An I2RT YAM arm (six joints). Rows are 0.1 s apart.
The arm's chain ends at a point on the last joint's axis. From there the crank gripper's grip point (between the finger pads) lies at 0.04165 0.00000 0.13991 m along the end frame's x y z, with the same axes.
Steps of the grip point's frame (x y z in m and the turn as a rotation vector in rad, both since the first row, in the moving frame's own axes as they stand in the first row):
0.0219, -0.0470, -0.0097, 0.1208, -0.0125, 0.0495
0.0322, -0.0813, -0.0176, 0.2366, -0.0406, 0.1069
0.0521, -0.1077, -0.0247, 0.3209, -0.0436, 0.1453
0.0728, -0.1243, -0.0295, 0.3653, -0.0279, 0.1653
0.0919, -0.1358, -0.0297, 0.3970, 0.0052, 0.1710
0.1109, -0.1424, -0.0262, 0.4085, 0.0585, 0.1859
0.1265, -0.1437, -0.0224, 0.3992, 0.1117, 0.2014
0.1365, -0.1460, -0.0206, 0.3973, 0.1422, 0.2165
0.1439, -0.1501, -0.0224, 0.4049, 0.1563, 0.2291
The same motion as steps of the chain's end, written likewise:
0.0233, -0.0321, -0.0093, 0.1208, -0.0125, 0.0495
0.0363, -0.0525, -0.0158, 0.2366, -0.0406, 0.1069
0.0553, -0.0689, -0.0202, 0.3209, -0.0436, 0.1453
0.0730, -0.0807, -0.0226, 0.3653, -0.0279, 0.1653
0.0871, -0.0890, -0.0200, 0.3970, 0.0052, 0.1710
0.0985, -0.0959, -0.0137, 0.4085, 0.0585, 0.1859
0.1070, -0.1004, -0.0077, 0.3992, 0.1117, 0.2014
0.1128, -0.1044, -0.0044, 0.3973, 0.1422, 0.2165
0.1181, -0.1086, -0.0051, 0.4049, 0.1563, 0.2291

